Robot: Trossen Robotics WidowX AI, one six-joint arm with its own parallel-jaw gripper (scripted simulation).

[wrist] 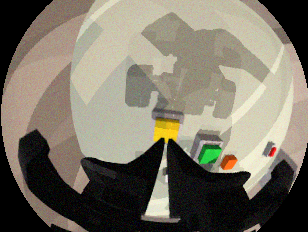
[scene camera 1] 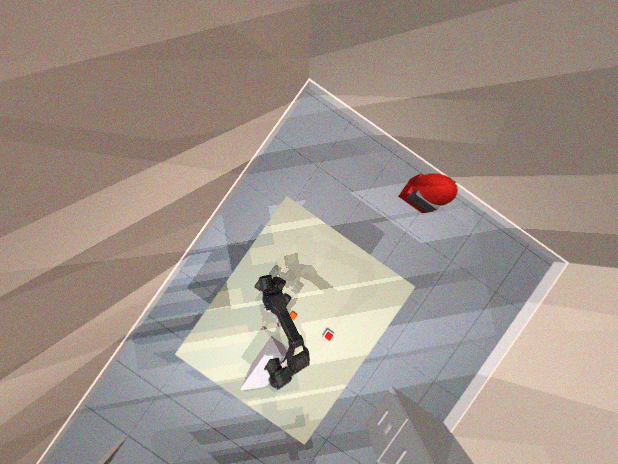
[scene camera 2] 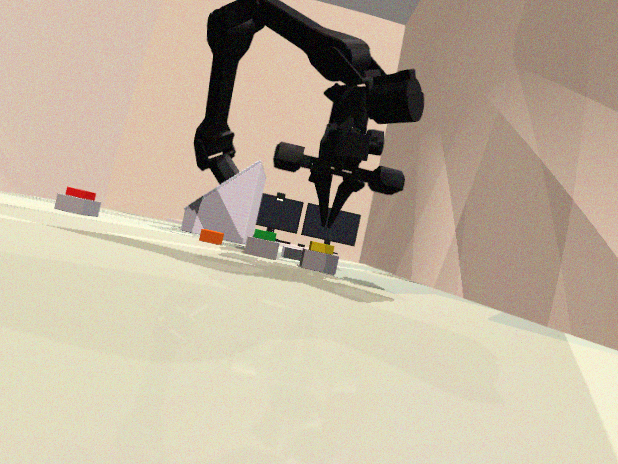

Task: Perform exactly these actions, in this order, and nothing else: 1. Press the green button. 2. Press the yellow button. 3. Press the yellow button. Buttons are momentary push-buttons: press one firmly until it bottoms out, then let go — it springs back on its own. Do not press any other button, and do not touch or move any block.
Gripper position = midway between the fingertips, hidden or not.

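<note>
Nothing held by the gripper (scene camera 2: 325, 227), state shut; the wrist view also shows the gripper (wrist: 165, 141).
</note>
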